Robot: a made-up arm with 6 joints.
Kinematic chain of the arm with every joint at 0, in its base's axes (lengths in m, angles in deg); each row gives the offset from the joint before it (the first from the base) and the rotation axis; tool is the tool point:
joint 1: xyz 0 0 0.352 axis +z
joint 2: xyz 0 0 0 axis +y
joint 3: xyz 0 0 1.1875 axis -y
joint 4: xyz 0 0 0 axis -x
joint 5: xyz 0.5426 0 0 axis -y
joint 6: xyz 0 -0.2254 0 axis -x
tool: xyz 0 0 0
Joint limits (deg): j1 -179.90..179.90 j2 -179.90..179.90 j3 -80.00..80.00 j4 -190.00..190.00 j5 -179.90..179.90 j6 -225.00..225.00
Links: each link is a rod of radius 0.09 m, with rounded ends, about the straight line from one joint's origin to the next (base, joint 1, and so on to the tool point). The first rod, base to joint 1, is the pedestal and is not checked.
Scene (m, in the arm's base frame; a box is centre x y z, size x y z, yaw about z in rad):
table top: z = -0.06
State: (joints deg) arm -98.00 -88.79 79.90 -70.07 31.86 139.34
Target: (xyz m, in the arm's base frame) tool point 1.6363 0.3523 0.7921
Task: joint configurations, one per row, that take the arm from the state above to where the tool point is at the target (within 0.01 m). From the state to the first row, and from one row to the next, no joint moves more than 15 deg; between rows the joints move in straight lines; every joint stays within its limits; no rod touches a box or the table.
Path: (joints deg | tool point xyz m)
1: -110.87 -87.43 79.92 -61.44 31.86 139.34 | 0.4951 1.6010 0.7172
2: -123.73 -86.07 79.93 -52.81 31.86 139.34 | 0.8128 1.4627 0.7389
3: -136.60 -84.71 79.95 -44.19 31.86 139.34 | 1.0981 1.2608 0.7565
4: -149.46 -83.35 79.97 -35.56 31.86 139.34 | 1.3380 1.0023 0.7708
5: -162.33 -81.99 79.98 -26.93 31.86 139.34 | 1.5209 0.6954 0.7825
6: -175.19 -80.63 80.00 -18.30 31.86 139.34 | 1.6363 0.3524 0.7921

